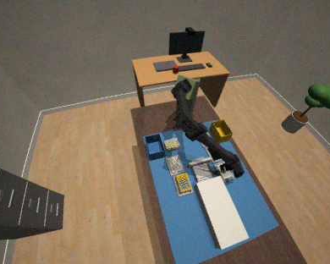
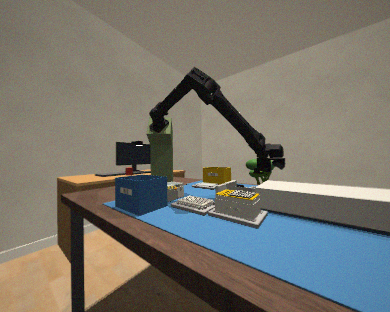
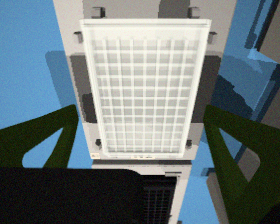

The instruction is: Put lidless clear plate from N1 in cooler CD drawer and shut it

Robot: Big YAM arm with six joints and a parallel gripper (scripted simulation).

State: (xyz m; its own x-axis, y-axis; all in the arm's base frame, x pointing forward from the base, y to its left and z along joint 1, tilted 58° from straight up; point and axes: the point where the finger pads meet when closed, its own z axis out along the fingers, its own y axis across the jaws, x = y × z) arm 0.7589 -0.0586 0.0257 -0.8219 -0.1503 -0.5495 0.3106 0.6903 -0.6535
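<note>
The clear plate lies 3 cm below my hand and 1 cm behind it. From my hand the other things lie so: black plate: 17 cm behind, 6 cm to the left, 3 cm below; cooler drawer: 17 cm to the right, 9 cm behind, 2 cm below; grey work nest: 4 cm below, 1 cm behind.
</note>
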